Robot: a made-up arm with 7 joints. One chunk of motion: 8 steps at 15 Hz.
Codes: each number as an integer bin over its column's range. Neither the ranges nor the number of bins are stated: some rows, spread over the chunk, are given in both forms.
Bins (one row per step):
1: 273 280 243 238 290 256
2: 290 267 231 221 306 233
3: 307 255 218 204 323 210
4: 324 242 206 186 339 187
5: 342 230 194 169 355 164
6: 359 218 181 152 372 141
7: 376 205 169 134 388 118
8: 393 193 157 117 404 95
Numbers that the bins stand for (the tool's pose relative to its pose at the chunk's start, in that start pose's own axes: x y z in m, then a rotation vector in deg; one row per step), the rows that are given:
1: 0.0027 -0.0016 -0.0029 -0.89 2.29 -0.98
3: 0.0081 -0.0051 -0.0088 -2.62 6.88 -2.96
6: 0.0162 -0.0101 -0.0175 -5.27 13.69 -5.93
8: 0.0215 -0.0136 -0.0231 -7.05 18.13 -7.91
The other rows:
2: 0.0054 -0.0034 -0.0058 -1.76 4.52 -1.97
4: 0.0107 -0.0068 -0.0116 -3.54 9.10 -3.95
5: 0.0135 -0.0085 -0.0144 -4.40 11.32 -4.94
7: 0.0189 -0.0119 -0.0203 -6.18 15.91 -6.92

